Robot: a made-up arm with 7 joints.
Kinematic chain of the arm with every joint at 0, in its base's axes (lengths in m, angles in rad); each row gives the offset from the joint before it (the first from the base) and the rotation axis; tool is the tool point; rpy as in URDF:
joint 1: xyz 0.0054 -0.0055 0.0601 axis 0 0.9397 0.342
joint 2: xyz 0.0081 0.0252 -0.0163 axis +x
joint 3: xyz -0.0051 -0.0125 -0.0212 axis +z
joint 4: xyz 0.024 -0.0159 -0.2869 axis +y
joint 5: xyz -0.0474 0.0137 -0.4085 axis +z
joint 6: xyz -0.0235 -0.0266 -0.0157 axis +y
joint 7: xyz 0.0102 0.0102 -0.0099 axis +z
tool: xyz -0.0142 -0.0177 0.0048 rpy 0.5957 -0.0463 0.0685
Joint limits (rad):
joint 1: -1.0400..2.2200
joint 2: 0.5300..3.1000
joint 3: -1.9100..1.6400
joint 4: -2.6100..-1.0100
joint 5: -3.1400..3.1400
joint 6: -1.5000..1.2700
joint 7: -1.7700..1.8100
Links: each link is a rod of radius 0.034 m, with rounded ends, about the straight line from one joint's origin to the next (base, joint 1, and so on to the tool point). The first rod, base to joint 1, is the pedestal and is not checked.
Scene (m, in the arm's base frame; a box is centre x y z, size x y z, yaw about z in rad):
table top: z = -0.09
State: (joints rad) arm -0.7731 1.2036 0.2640 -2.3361 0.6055 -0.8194 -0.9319
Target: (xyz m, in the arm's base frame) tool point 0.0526 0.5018 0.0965
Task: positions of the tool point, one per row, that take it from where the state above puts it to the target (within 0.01 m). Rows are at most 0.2 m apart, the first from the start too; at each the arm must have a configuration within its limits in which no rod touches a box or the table.
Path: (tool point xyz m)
1: 0.3772 -0.0102 0.2410
2: 0.4340 0.0534 0.1277
3: 0.4299 0.1744 0.0294
4: 0.3547 0.3194 -0.0182
5: 0.2194 0.4431 0.0053
6: 0.0526 0.5018 0.0965

